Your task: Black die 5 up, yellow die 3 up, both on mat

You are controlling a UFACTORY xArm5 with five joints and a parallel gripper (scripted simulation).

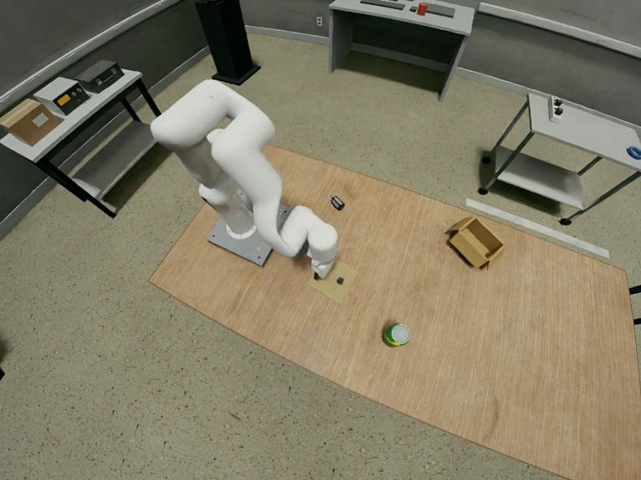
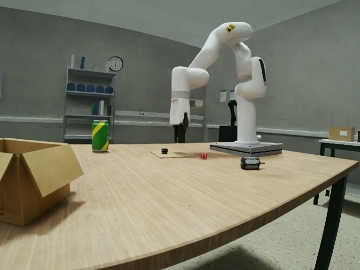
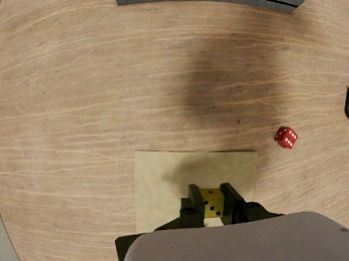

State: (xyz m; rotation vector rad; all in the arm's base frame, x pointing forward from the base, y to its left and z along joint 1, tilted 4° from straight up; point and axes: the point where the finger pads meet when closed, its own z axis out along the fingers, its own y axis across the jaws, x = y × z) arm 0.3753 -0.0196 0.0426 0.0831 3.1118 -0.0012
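The tan mat lies 70 mm below my hand and 30 mm ahead of it. From my hand the other things lie so: yellow die: 10 mm below; black die: 60 mm ahead, 50 mm below; red die: 110 mm to the left, 60 mm below, 40 mm behind.
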